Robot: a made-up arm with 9 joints. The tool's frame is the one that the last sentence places.
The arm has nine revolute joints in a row. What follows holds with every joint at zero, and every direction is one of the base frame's. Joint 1 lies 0.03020 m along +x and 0.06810 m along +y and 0.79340 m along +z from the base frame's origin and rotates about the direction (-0.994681, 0.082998, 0.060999). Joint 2 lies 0.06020 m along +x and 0.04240 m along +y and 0.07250 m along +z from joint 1 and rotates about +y. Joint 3 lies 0.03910 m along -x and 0.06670 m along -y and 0.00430 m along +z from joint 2 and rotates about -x. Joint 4 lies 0.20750 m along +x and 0.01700 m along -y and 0.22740 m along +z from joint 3 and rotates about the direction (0.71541, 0.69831, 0.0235). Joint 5 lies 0.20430 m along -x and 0.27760 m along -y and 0.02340 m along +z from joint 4 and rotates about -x. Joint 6 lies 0.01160 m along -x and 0.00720 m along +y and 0.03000 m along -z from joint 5 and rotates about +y. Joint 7 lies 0.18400 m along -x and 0.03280 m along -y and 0.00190 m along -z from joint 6 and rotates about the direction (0.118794, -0.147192, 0.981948). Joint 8 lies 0.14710 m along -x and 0.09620 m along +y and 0.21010 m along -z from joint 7 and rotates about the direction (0.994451, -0.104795, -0.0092). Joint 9 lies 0.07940 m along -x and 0.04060 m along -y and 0.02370 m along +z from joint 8 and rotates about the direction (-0.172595, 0.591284, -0.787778). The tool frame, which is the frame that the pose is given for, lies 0.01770 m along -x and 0.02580 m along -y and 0.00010 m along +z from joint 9; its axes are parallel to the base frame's.
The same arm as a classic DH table. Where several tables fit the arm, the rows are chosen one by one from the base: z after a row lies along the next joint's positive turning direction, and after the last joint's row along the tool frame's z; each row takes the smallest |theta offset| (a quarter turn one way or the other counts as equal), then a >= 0, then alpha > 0; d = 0 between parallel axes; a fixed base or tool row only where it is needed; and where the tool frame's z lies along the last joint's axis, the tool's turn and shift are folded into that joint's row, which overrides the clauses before.
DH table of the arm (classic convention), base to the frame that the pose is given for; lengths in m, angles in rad. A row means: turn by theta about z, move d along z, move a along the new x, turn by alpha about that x. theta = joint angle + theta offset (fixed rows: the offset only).
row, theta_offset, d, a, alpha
base (fixed), 1.4875, 0.7949, 0.0704, -1.5098
joint 1, -1.5657, -0.0803, 0.076, -1.4877
joint 2, -0.0612, -0.0197, 0.0043, 1.5708
joint 3, -0.0336, -0.178, 0.2278, -2.368
joint 4, 0, -0.4093, 0.0327, 2.368
joint 5, 0.0336, -0.0674, -0.03, -1.5708
joint 6, -1.4504, -0.0292, 0.1824, -1.7185
joint 7, 1.4826, -0.2464, -0.051, -1.4459
joint 8, 0.4896, -0.2126, 0.026, -1.7991
joint 9, 1.2529, -0.0806, 0.0242, -2.478
tool (fixed), 2.8576, -0.0252, 0, 0

